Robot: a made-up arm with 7 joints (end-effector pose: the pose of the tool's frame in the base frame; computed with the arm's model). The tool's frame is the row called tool. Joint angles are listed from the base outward.
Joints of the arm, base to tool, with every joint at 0 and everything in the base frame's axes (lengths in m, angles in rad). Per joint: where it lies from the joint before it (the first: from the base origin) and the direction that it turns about. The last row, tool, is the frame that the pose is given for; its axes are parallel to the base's.
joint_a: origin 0 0 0 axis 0 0.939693 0.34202
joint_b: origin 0 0 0 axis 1 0 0
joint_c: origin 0 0 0 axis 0 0 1
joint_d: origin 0.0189 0 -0.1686 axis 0 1 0
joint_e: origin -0.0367 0 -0.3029 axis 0 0 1
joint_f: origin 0 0 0 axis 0 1 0
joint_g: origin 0 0 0 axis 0 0 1
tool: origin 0 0 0
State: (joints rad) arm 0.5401 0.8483 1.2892 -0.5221 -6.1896 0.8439 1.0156
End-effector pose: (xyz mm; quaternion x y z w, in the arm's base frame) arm -137.3 415.5 -171.9 0.3476 -0.1287 0.8718 0.3202
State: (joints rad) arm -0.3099 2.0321 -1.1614 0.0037 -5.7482 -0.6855 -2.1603
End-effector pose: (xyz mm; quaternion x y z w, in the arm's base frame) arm -28.5 416.3 220.1 -0.3960 -0.6561 0.6405 0.0497
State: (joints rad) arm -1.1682 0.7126 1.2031 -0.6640 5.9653 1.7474 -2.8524
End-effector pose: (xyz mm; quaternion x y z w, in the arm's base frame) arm 340.5 314.4 33.6 0.1110 -0.1758 -0.8282 0.5204
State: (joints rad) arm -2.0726 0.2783 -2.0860 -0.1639 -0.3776 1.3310 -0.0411
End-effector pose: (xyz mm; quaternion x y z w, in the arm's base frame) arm 419.9 -130.3 178.5 0.9765 -0.1859 0.0119 0.1082
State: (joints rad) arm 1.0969 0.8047 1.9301 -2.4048 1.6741 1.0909 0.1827
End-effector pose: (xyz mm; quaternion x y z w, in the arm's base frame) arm 76.3 137.2 196.5 0.1869 -0.5796 0.1076 0.7859
